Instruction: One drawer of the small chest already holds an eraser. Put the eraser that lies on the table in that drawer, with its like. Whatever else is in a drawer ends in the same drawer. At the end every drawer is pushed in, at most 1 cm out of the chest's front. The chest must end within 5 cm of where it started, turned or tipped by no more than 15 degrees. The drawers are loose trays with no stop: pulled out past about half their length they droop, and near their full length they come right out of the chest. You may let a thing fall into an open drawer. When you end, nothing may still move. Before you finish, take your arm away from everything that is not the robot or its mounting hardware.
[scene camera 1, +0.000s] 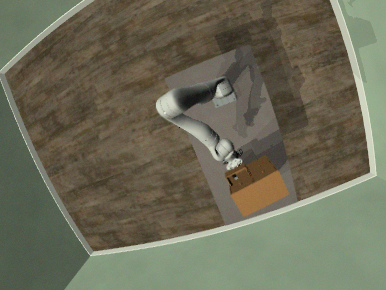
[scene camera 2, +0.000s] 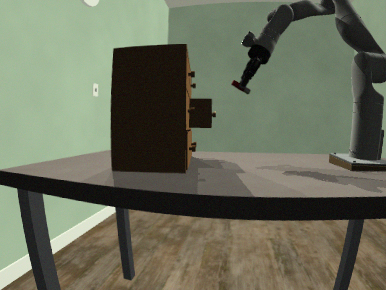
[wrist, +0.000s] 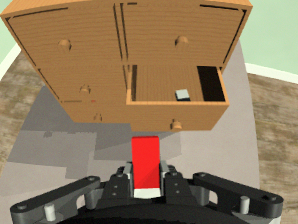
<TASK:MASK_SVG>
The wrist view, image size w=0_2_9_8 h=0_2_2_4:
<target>drawer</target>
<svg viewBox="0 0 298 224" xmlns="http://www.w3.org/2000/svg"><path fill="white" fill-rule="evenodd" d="M129 65L126 106L132 131L211 131L230 105L219 67ZM152 101L177 101L176 97L175 97L175 91L176 90L181 90L181 89L187 89L187 92L189 94L189 97L190 97L191 101L223 101L223 102L152 102Z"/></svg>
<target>red eraser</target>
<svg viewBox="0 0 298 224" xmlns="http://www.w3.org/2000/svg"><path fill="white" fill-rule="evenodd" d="M132 137L134 197L159 197L159 137Z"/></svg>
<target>drawer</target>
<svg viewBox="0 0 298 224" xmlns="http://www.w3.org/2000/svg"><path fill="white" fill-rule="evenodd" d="M62 101L64 108L77 123L130 123L126 101Z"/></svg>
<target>drawer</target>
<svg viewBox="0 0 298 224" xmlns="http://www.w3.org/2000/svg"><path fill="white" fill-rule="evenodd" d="M129 62L222 64L244 12L242 9L200 4L123 3Z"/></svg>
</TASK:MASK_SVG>
